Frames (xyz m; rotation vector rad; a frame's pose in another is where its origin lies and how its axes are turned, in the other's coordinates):
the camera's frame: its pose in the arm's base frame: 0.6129 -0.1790 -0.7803 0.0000 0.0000 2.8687
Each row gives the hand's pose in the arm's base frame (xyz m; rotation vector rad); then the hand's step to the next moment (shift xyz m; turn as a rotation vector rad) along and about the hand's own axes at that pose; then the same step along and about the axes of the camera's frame.
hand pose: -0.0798 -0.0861 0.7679 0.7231 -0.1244 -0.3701
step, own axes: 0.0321 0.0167 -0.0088 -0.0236 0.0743 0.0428
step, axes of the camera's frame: -0.0340 -0.0147 0.0041 0.0193 -0.0292 0.0818
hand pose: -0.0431 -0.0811 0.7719 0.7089 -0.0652 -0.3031
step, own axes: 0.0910 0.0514 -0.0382 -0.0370 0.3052 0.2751
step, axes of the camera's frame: -0.0928 -0.0613 0.0005 0.0179 -0.0535 0.4087
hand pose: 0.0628 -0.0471 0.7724 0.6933 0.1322 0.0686
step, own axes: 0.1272 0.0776 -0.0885 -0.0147 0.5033 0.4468
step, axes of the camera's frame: -0.0727 -0.1544 -0.0302 -0.0113 -0.1092 0.6642
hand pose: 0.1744 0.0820 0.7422 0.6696 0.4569 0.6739
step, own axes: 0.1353 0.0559 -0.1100 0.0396 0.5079 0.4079
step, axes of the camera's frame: 0.0396 -0.1679 -0.0616 -0.0089 -0.1672 0.6308
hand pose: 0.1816 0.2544 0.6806 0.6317 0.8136 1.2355
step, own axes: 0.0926 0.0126 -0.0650 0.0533 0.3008 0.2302
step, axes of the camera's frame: 0.0720 -0.0757 -0.0451 0.0080 -0.1253 0.3613
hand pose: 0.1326 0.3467 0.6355 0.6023 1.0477 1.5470
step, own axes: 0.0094 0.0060 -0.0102 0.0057 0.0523 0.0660
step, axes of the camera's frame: 0.0149 -0.0021 -0.0012 -0.0190 -0.0320 0.0758
